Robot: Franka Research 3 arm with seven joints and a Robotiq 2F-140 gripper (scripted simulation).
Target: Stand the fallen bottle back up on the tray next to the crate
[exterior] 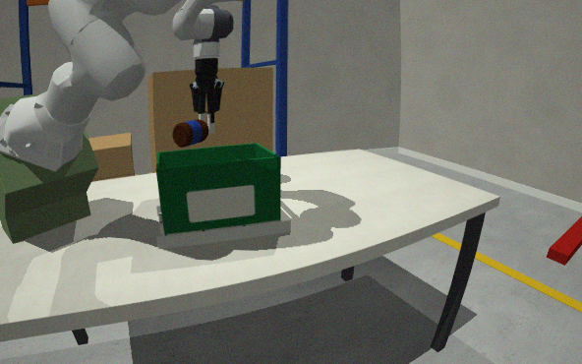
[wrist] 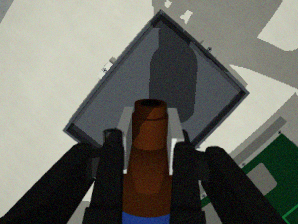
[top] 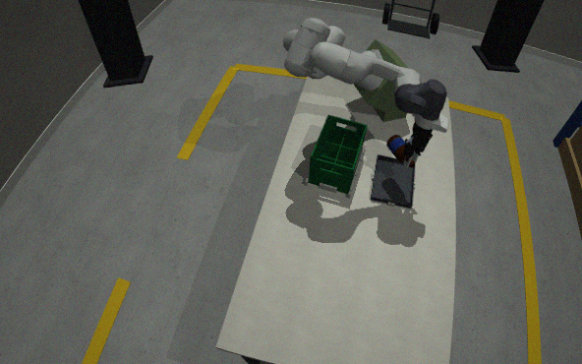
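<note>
Now: the brown bottle 50 mm behind my hand, 20 mm to the right of it and 20 mm below it. From my hand the other things lie so: green crate 150 mm behind, 280 mm to the right, 130 mm below; then dark grey tray 40 mm behind, 20 mm to the right, 200 mm below.
</note>
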